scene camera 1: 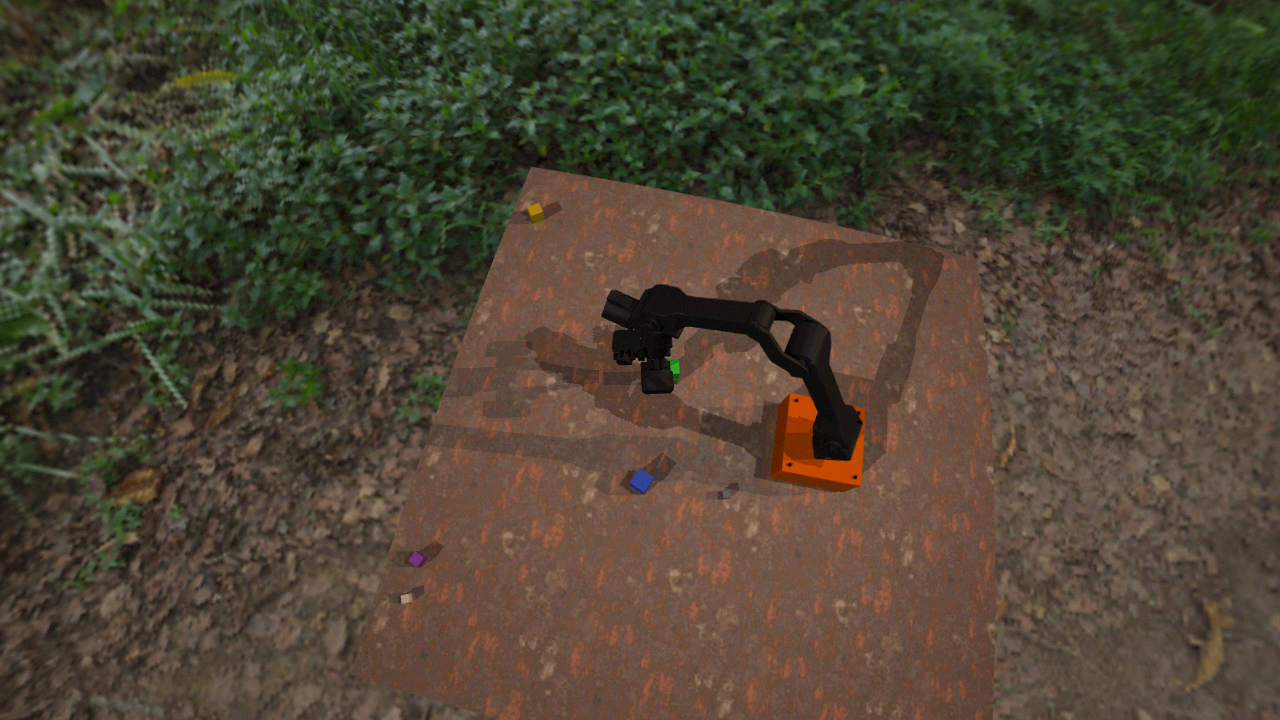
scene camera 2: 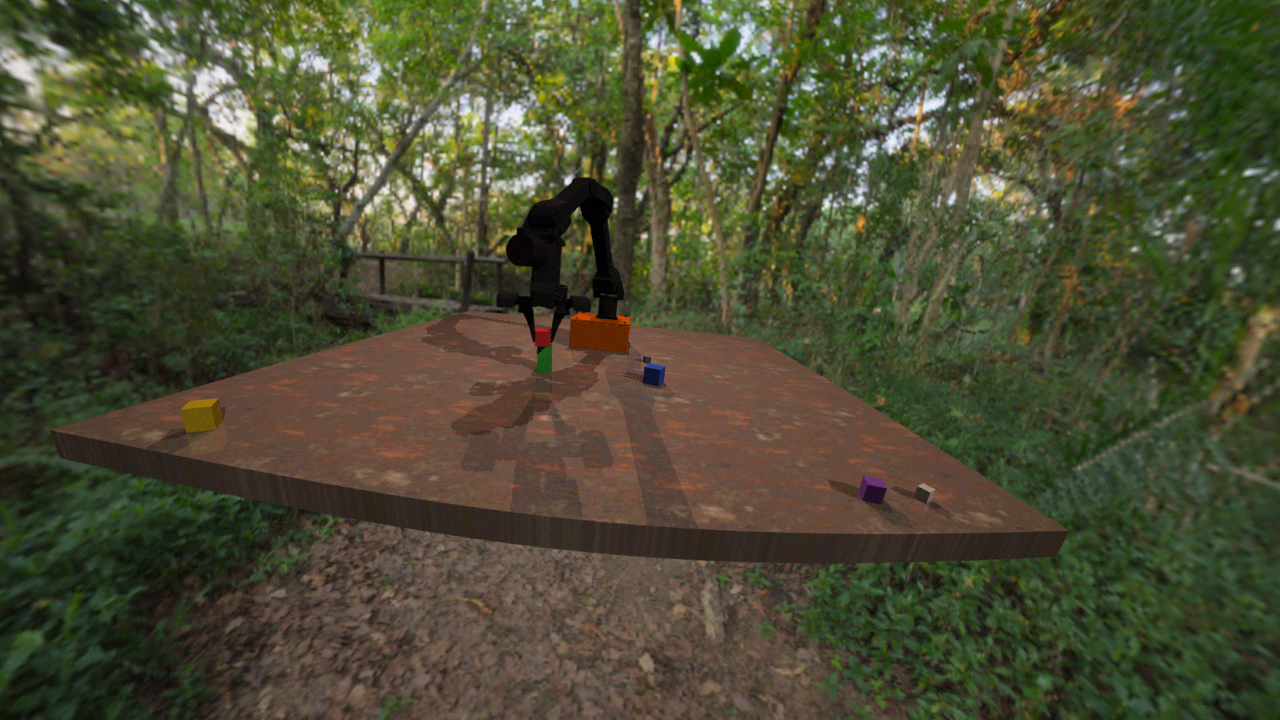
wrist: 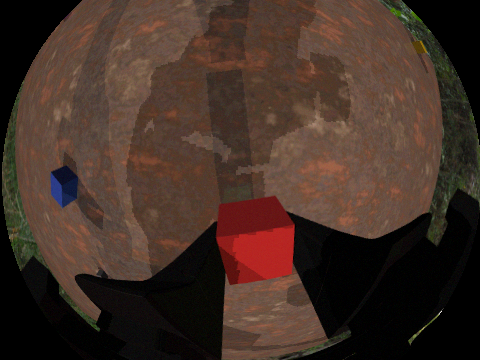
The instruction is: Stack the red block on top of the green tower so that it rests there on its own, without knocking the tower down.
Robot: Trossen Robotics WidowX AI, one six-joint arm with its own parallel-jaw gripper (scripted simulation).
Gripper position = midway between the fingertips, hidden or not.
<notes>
The gripper [scene camera 2: 542, 342] holds a red block [wrist: 255, 237]. Further things: a blue cube [wrist: 63, 180] and a yellow cube [scene camera 2: 199, 415].
The gripper is seen too in scene camera 1 [scene camera 1: 652, 363] and in the wrist view [wrist: 251, 223].
</notes>
